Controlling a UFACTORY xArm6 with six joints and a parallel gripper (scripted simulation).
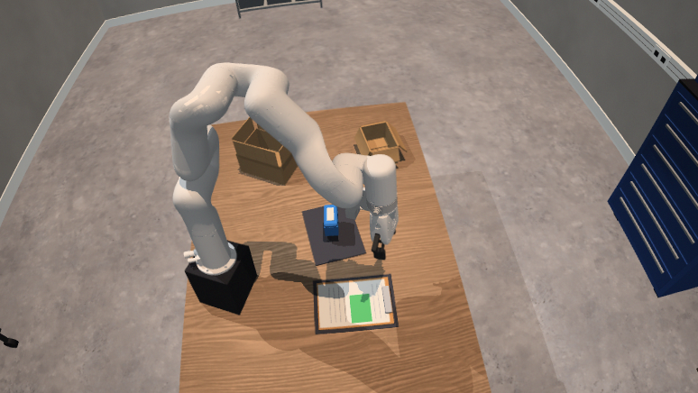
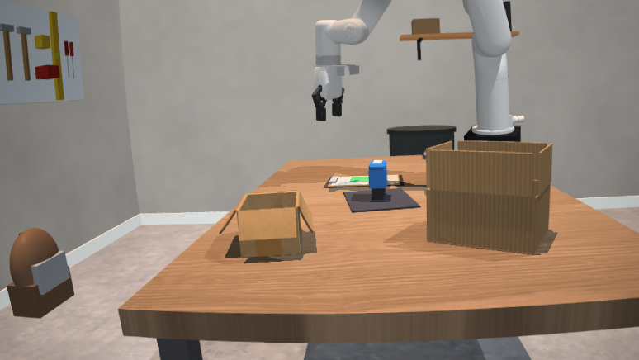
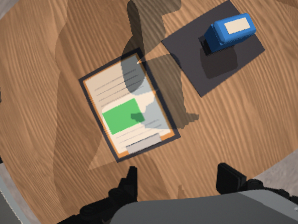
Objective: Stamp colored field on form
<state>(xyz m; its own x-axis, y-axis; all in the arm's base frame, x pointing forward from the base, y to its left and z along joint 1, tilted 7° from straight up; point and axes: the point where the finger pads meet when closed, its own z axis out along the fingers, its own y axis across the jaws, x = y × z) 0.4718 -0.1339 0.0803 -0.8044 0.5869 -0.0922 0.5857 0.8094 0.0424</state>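
The blue stamp lies 230 mm to the left of my hand, 170 mm below it and 110 mm behind it. The rest, counted from my hand: clipboard 220 mm below, 90 mm behind, 50 mm to the right; then dark mat 230 mm to the left, 220 mm below, 110 mm behind.
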